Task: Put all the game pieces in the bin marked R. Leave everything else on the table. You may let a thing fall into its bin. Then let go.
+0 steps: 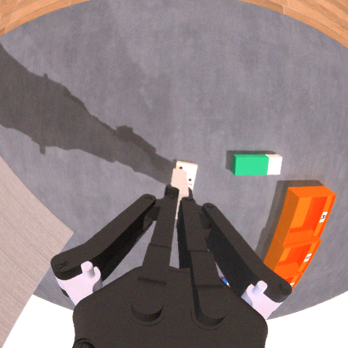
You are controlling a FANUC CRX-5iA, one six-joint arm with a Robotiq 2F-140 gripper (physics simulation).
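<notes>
A white domino with black pips (pixel 193 172) lies on the grey round table, partly hidden by the finger pads. My gripper (pixel 177 179) is shut, its pale pads pressed together in front of the domino's left part. I see no domino between the pads; the domino's lower part is hidden behind the fingers. The orange bin whose label looks like R (pixel 305 215) stands at the right and looks empty.
A green block with a white end (pixel 251 165) lies right of the gripper, above the bins. More orange bins (pixel 292 257) adjoin the R bin below, their labels hard to read. A small blue thing (pixel 225 281) shows beside the right finger linkage.
</notes>
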